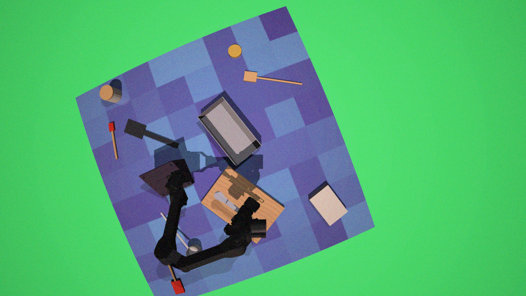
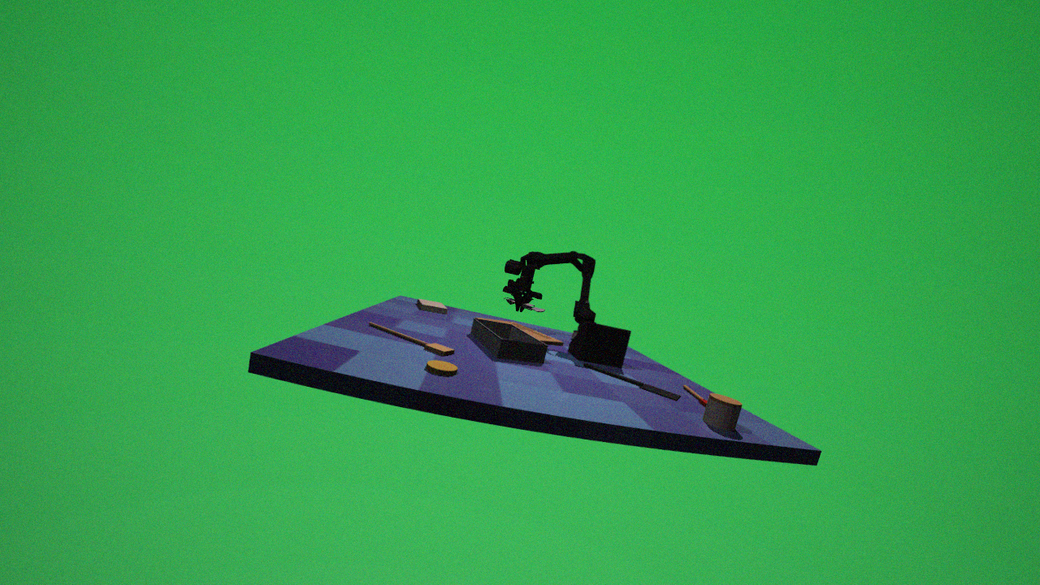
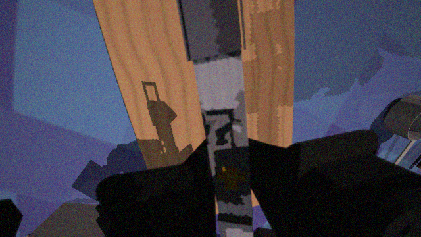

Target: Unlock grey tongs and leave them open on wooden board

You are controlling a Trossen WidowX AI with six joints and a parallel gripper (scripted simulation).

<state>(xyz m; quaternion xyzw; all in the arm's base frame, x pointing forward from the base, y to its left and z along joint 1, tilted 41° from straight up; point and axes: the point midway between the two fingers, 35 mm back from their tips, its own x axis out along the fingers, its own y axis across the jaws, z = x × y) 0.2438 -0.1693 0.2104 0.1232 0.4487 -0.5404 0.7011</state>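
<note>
My gripper tip is 90 mm above the wooden board, 10 mm to the right of it and 10 mm past it. Also, from my gripper tip: block (400 mm ahead, 170 mm to the right, 80 mm below); then yellow lock piece (40 mm above); then roasting tin (380 mm to the left, 80 mm ahead, 60 mm below).
</note>
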